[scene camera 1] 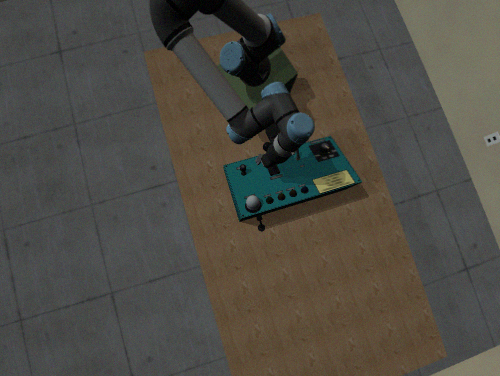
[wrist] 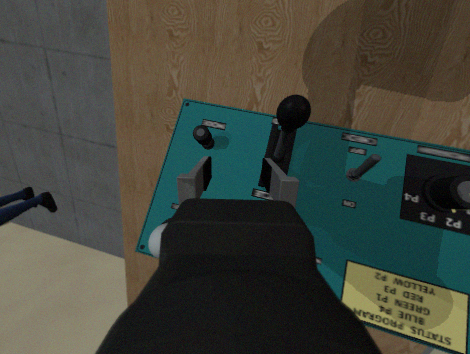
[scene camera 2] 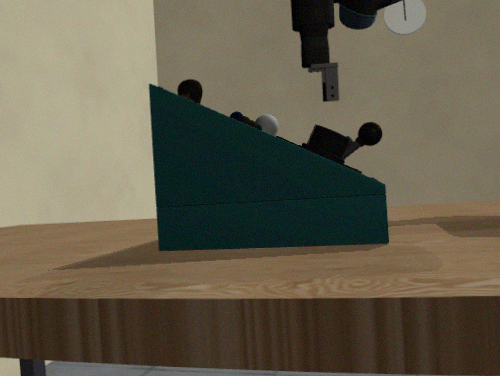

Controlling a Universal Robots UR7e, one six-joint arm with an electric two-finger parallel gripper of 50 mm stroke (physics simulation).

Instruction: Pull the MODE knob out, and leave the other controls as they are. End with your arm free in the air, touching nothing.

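Frame: origin at the arm's base, x left, y back, z up, level; centimetres.
Seen in the pictures: gripper, fingertip midpoint: point(scene camera 1: 263, 159) point(wrist: 236, 167) point(scene camera 2: 330, 101); arm's base, link origin: point(scene camera 1: 255, 69).
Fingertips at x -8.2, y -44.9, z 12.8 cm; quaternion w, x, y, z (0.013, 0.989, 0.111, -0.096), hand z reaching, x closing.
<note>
Offsets run from my fingertips to a thing's top centre. "spot": to the spot under its first point.
The MODE knob {dy -0.4, dx -7.3, dz -7.7 cm} point(scene camera 1: 243, 168) point(wrist: 202, 134) is a small black round-topped knob on a short stem, near one corner of the sloped teal panel point(scene camera 1: 237, 186) point(scene camera 2: 225, 175) point(wrist: 320, 220). I cannot make it out in scene camera 2. My gripper point(scene camera 2: 330, 98) point(wrist: 236, 167) is open and empty, in the air above the panel. In the wrist view the knob shows above and slightly left of the left fingertip, outside the gap. The black ball lever {dy +6.7, dx +4.2, dz -5.2 cm} point(scene camera 2: 370, 133) point(wrist: 293, 111) shows beyond the right fingertip.
The panel also bears a toggle switch {dy +2.5, dx +16.5, dz -8.5 cm} point(scene camera 1: 297, 155) point(wrist: 367, 166), a program dial {dy +2.3, dx +28.6, dz -8.3 cm} point(scene camera 1: 326, 147) point(wrist: 450, 192), a white dome {spot: dy -15.0, dx -7.4, dz +0.2 cm} point(scene camera 1: 253, 202) point(scene camera 2: 267, 124) point(wrist: 157, 242), several small round buttons {spot: dy -14.7, dx +3.9, dz -2.7 cm} point(scene camera 1: 281, 196) and a yellow card {dy -13.1, dx +26.2, dz -2.9 cm} point(scene camera 1: 333, 182) point(wrist: 405, 305). A small black ball-ended part {spot: dy -24.1, dx -4.3, dz -20.0 cm} point(scene camera 1: 261, 227) sticks out past its edge.
</note>
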